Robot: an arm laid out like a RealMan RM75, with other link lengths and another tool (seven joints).
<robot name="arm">
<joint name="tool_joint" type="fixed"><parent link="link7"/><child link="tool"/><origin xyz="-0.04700 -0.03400 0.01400" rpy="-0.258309 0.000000 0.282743"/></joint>
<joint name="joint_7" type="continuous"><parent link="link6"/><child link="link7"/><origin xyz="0.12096 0.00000 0.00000" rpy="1.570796 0.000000 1.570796"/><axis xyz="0 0 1"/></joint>
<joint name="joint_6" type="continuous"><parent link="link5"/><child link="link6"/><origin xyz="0.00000 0.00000 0.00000" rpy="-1.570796 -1.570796 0.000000"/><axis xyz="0 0 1"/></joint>
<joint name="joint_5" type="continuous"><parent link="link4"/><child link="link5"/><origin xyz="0.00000 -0.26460 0.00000" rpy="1.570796 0.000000 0.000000"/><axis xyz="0 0 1"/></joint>
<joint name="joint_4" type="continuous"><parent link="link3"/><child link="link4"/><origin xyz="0.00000 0.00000 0.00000" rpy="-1.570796 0.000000 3.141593"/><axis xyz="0 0 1"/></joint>
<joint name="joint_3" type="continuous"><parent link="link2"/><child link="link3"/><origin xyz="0.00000 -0.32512 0.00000" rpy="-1.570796 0.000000 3.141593"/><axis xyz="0 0 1"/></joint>
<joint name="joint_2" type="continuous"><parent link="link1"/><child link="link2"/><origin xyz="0.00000 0.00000 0.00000" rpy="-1.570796 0.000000 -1.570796"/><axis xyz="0 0 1"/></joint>
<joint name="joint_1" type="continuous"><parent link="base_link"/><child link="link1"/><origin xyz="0.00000 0.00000 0.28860" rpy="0.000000 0.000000 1.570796"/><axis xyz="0 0 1"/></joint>
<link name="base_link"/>
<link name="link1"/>
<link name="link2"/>
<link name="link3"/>
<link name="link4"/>
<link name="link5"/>
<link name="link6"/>
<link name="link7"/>
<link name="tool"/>
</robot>
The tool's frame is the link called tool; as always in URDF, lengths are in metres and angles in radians. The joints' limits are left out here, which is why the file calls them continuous.
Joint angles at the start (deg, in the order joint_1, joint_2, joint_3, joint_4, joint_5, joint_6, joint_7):
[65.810, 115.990, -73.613, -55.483, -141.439, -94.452, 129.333]
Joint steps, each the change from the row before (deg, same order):
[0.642, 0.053, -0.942, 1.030, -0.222, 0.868, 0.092]
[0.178, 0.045, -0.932, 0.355, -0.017, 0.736, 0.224]
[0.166, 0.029, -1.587, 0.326, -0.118, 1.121, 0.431]
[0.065, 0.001, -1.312, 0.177, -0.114, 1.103, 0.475]
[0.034, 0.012, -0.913, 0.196, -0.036, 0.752, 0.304]
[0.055, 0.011, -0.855, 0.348, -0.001, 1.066, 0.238]
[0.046, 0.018, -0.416, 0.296, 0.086, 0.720, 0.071]
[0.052, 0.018, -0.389, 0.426, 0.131, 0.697, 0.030]
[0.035, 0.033, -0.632, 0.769, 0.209, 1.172, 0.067]
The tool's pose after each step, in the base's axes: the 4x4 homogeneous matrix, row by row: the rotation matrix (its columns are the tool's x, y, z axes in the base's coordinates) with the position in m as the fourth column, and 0 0 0 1 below. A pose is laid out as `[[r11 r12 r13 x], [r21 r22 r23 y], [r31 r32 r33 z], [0 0 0 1]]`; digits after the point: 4 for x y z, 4 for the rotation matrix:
[[0.8264 -0.4967 0.2651 0.0064], [-0.4718 -0.8679 -0.1556 0.5530], [0.3074 0.0035 -0.9516 -0.0066], [0 0 0 1]]
[[0.8265 -0.4914 0.2745 0.0055], [-0.4676 -0.8709 -0.1511 0.5530], [0.3134 -0.0034 -0.9496 -0.0105], [0 0 0 1]]
[[0.8265 -0.4816 0.2916 0.0046], [-0.4607 -0.8762 -0.1414 0.5528], [0.3236 -0.0174 -0.9460 -0.0160], [0 0 0 1]]
[[0.8268 -0.4735 0.3036 0.0039], [-0.4566 -0.8802 -0.1292 0.5531], [0.3285 -0.0318 -0.9440 -0.0199], [0 0 0 1]]
[[0.8267 -0.4686 0.3116 0.0039], [-0.4541 -0.8825 -0.1223 0.5532], [0.3323 -0.0404 -0.9423 -0.0229], [0 0 0 1]]
[[0.8280 -0.4629 0.3166 0.0039], [-0.4518 -0.8850 -0.1124 0.5540], [0.3322 -0.0499 -0.9419 -0.0259], [0 0 0 1]]
[[0.8296 -0.4598 0.3168 0.0039], [-0.4505 -0.8864 -0.1069 0.5546], [0.3300 -0.0541 -0.9424 -0.0278], [0 0 0 1]]
[[0.8304 -0.4584 0.3169 0.0044], [-0.4502 -0.8869 -0.1033 0.5553], [0.3284 -0.0569 -0.9428 -0.0298], [0 0 0 1]]
[[0.8307 -0.4578 0.3169 0.0062], [-0.4515 -0.8869 -0.0978 0.5565], [0.3258 -0.0618 -0.9434 -0.0333], [0 0 0 1]]

